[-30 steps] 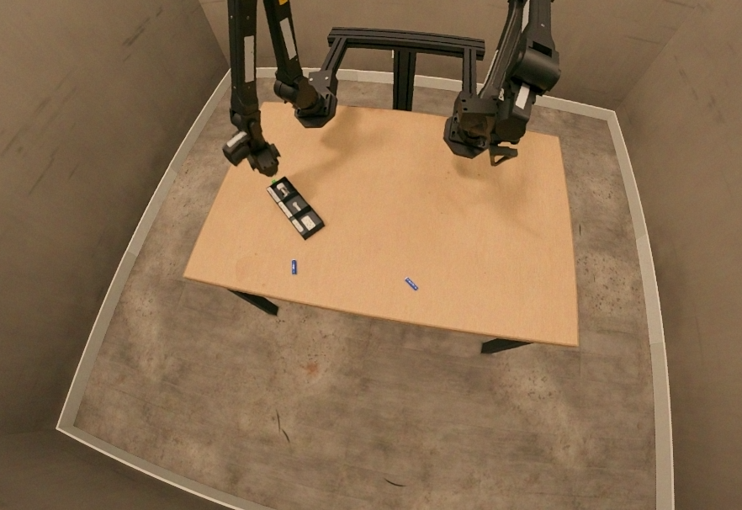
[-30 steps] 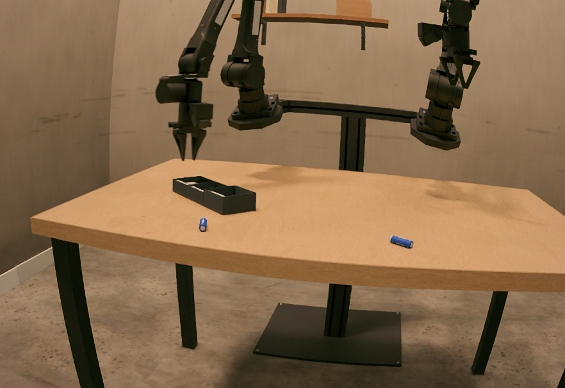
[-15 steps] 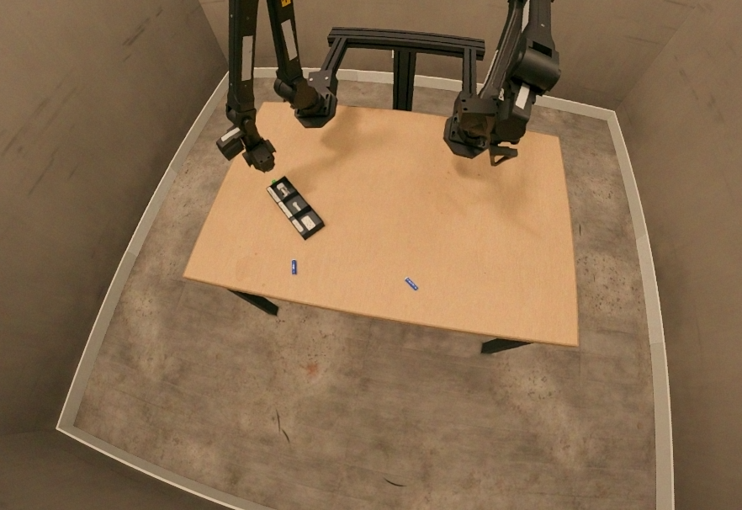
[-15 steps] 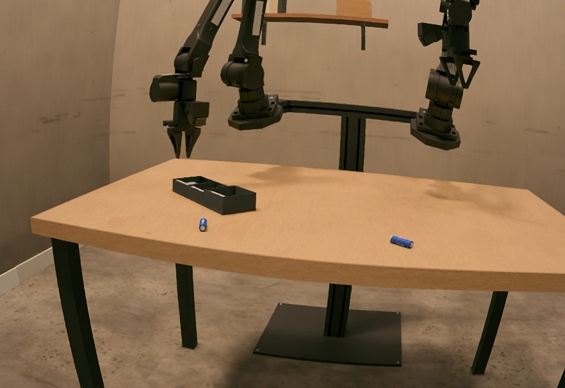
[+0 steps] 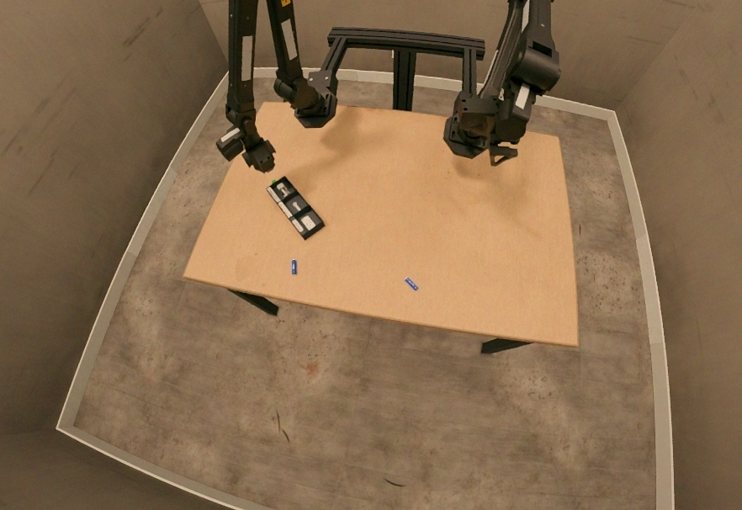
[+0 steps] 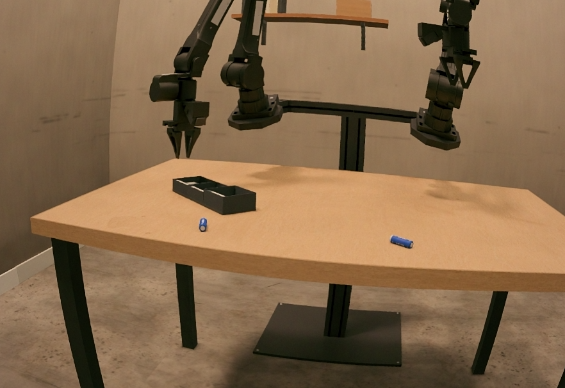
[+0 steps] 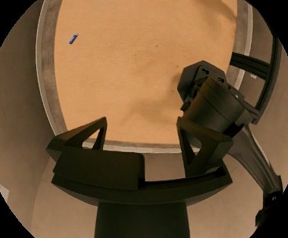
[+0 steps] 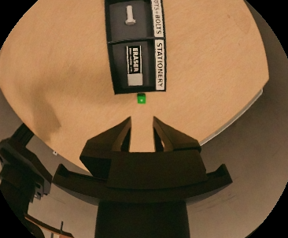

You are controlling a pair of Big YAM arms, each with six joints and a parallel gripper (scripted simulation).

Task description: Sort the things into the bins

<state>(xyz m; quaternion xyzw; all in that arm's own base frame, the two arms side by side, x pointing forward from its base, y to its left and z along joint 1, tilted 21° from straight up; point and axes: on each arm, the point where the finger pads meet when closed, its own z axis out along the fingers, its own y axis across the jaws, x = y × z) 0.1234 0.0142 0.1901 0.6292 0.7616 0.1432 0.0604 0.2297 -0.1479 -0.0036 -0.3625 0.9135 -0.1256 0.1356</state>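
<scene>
The green die lies 80 mm below my right hand. From my right hand the other things lie so: eraser (70 mm below, 50 mm to the left, 30 mm ahead); then black bin tray (120 mm to the left, 80 mm ahead, 70 mm below); then white bolt (130 mm to the left, 80 mm ahead, 70 mm below).
</scene>
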